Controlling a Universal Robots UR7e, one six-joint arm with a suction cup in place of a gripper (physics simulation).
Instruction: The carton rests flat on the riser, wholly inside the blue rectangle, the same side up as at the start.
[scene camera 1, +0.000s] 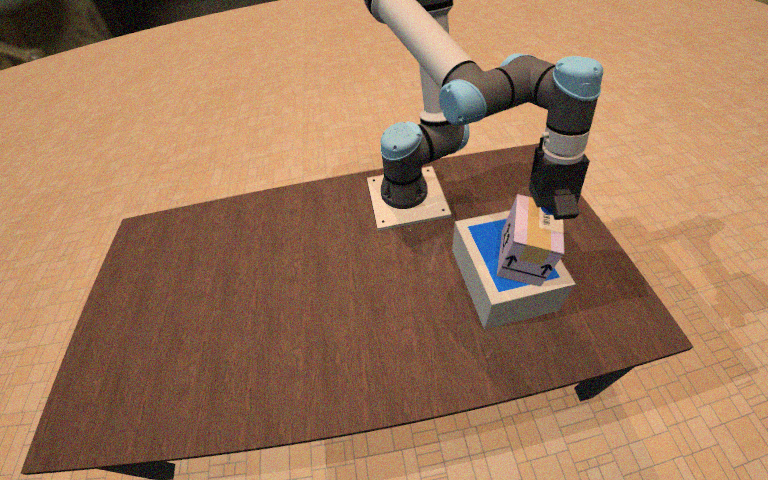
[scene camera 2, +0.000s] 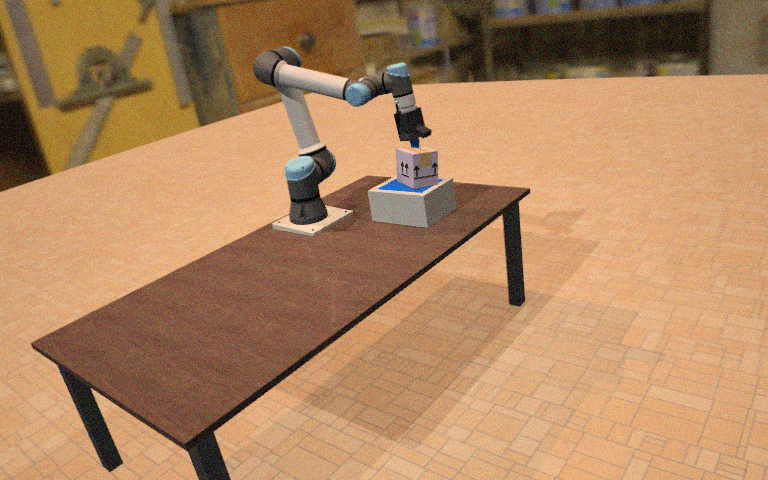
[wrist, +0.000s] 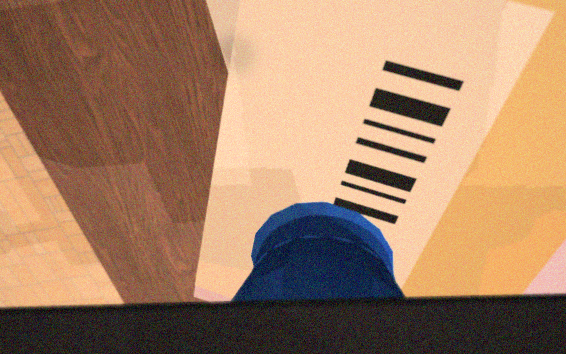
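Pixels of known places: hand, tool point: (scene camera 1: 548, 213) (wrist: 311, 229); arm's base, link origin: (scene camera 1: 404, 191) (scene camera 2: 308, 217).
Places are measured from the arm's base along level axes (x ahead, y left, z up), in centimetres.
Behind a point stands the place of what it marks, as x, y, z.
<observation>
The carton (scene camera 1: 523, 243) @(42.0, 23.6, 22.9) (scene camera 2: 408, 169) @(37.7, 22.2, 17.2) (wrist: 300, 110) @(36.3, 31.9, 22.4), pinkish with a yellow tape strip and a barcode label, is at the riser (scene camera 1: 523, 308) @(45.9, 27.0, 4.3) (scene camera 2: 396, 210) @(35.3, 15.8, 3.3), its arrows pointing up. It looks about upright and turned relative to the riser's sides. Its underside is at or very near the blue rectangle (scene camera 1: 488, 242) @(30.7, 20.5, 9.9) (scene camera 2: 389, 185) @(26.7, 21.3, 10.0); contact is hidden. In scene camera 1 its lower right corner appears to reach slightly over the blue area's near edge. My suction gripper (scene camera 1: 545, 211) (scene camera 2: 415, 146) (wrist: 322, 240) is on the carton's top, off-centre beside the barcode, and holds it.
The riser stands on the brown table (scene camera 1: 254, 316) @(43.3, -39.9, -2.1) (scene camera 2: 226, 300) @(33.2, -53.5, -2.1), near its right end in scene camera 1. The arm's pale base plate (scene camera 1: 390, 217) @(10.7, -4.3, -0.6) (scene camera 2: 334, 217) @(9.4, 5.7, -0.5) is at the back edge, left of the riser. The tiled floor lies beyond the table's edges.
</observation>
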